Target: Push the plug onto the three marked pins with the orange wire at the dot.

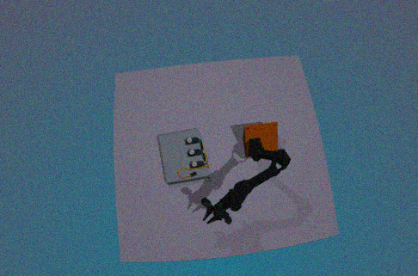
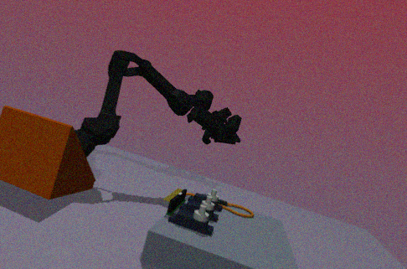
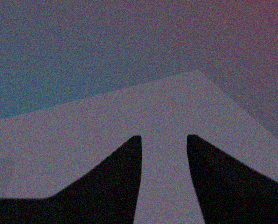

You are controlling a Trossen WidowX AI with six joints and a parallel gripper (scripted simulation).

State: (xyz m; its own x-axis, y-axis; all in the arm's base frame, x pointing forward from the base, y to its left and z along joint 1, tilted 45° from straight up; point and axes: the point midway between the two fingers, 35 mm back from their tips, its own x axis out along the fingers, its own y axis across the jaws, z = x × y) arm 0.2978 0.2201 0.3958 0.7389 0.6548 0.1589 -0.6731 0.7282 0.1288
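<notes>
My gripper tip is now 20 mm short of the servo, 450 mm to the left of it and 150 mm above it. Also, from my gripper tip: grey printed holder (130 mm ahead, 430 mm to the right, 170 mm below).
</notes>
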